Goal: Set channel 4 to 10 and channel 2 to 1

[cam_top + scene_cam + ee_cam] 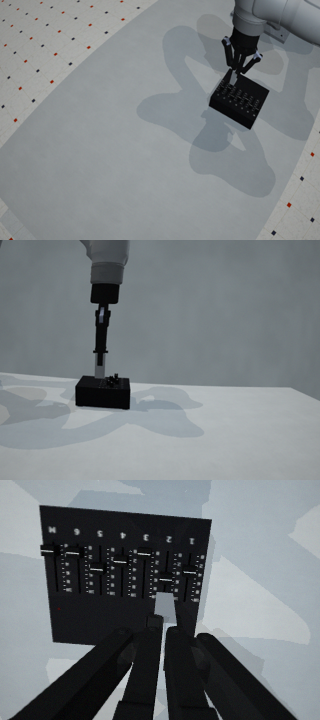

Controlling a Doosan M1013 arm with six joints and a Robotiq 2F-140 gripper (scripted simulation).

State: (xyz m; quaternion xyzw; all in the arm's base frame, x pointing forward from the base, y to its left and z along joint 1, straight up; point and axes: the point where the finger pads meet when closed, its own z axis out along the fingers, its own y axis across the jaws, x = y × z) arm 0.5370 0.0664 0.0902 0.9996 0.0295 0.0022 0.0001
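Now: hand 2 cm short of the channel 2 fader cap and 4 cm above it. Round my hand: channel 5 fader cap: 2 cm ahead, 7 cm to the left, 4 cm below; then channel 4 fader cap: 4 cm ahead, 5 cm to the left, 4 cm below; then channel 1 fader cap: 3 cm ahead, 2 cm to the right, 4 cm below.
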